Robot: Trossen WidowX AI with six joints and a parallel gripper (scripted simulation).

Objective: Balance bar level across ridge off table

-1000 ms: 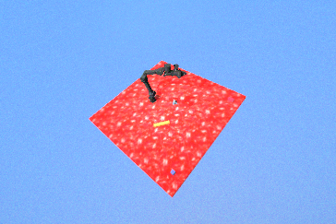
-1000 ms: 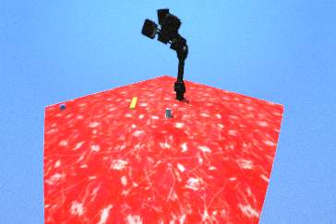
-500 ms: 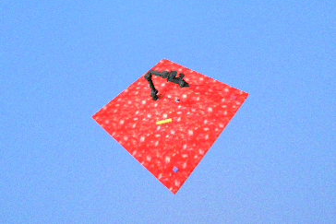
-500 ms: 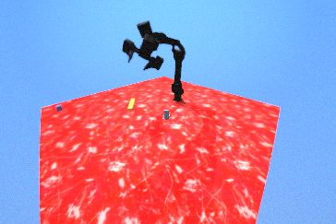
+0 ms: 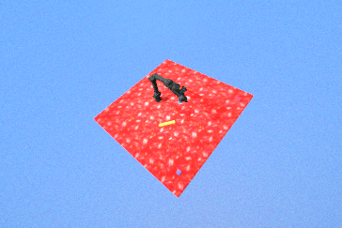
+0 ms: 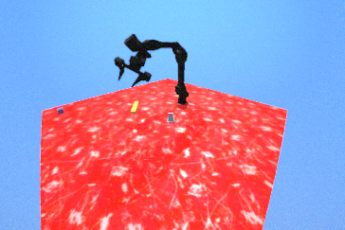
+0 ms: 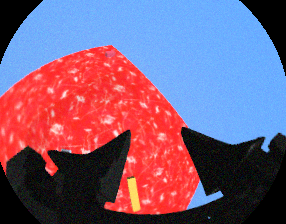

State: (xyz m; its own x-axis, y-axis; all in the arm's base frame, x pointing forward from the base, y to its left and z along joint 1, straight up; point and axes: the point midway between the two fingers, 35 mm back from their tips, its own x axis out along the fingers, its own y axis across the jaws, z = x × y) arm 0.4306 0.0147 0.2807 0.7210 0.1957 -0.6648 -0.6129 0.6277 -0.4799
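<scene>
Right now the yellow bar is 140 mm behind my gripper tip, 210 mm to the right of it and 250 mm below it. The rest, counted from my gripper tip: blue cube 280 mm ahead, 520 mm to the right, 240 mm below.
</scene>
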